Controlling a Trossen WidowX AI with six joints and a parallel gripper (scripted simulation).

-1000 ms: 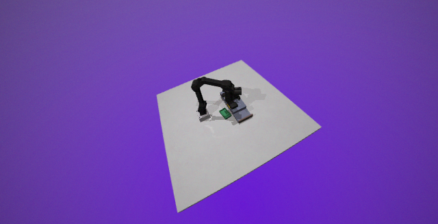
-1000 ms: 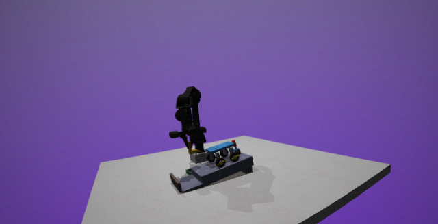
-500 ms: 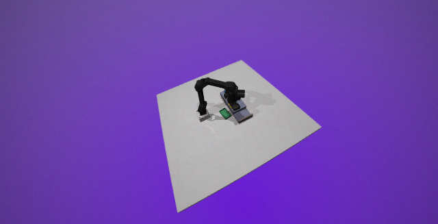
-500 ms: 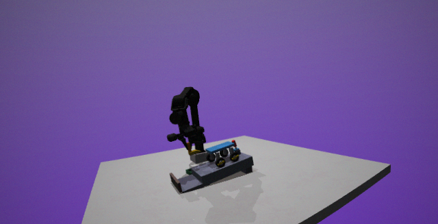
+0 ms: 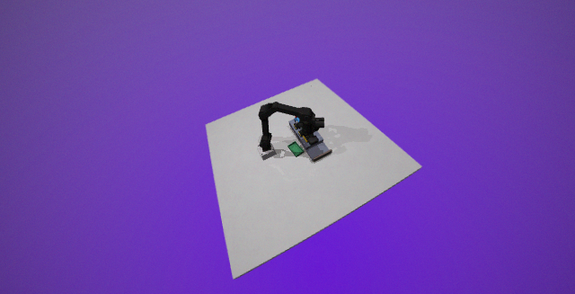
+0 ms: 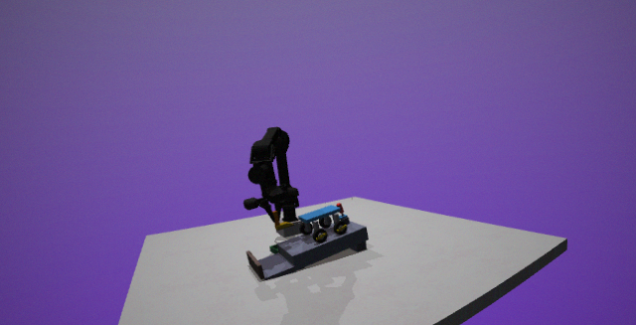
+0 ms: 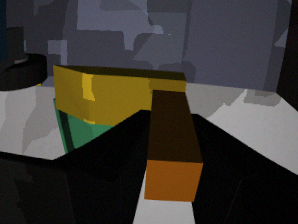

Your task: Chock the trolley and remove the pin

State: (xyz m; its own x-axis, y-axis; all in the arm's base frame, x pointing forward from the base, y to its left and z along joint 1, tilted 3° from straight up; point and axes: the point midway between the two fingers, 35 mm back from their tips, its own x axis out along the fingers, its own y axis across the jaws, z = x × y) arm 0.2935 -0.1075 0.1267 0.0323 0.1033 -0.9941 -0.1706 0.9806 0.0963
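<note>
My gripper tip is now 250 mm to the right of the red-headed stop pin and 10 mm above it. From my gripper tip the other things lie so: blue trolley (30 mm ahead, 160 mm to the left, 30 mm below); yellow chock (20 mm to the left, 10 mm below); brown lip (70 mm ahead, 100 mm to the right, 110 mm below).
</note>
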